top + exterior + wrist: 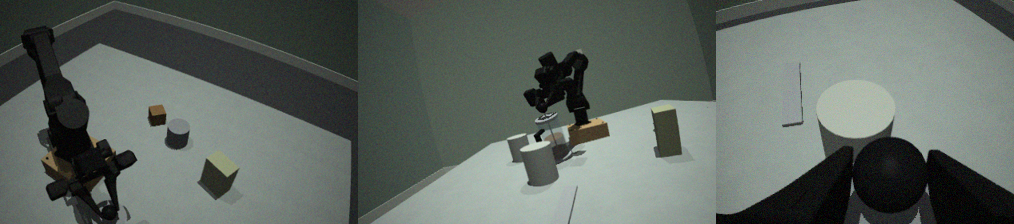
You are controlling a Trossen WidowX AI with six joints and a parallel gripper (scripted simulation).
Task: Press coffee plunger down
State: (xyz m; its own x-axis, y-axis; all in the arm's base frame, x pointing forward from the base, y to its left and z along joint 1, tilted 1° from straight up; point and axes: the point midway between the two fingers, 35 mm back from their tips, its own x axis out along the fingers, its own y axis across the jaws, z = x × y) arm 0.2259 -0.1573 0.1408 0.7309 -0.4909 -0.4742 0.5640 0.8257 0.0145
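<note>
Right now my gripper tip is 90 mm above the coffee press and 10 mm past it. The rest, counted from my gripper tip: orange cube 470 mm to the left, 160 mm below, 90 mm behind; tall yellow box 280 mm to the left, 180 mm ahead, 130 mm below.
</note>
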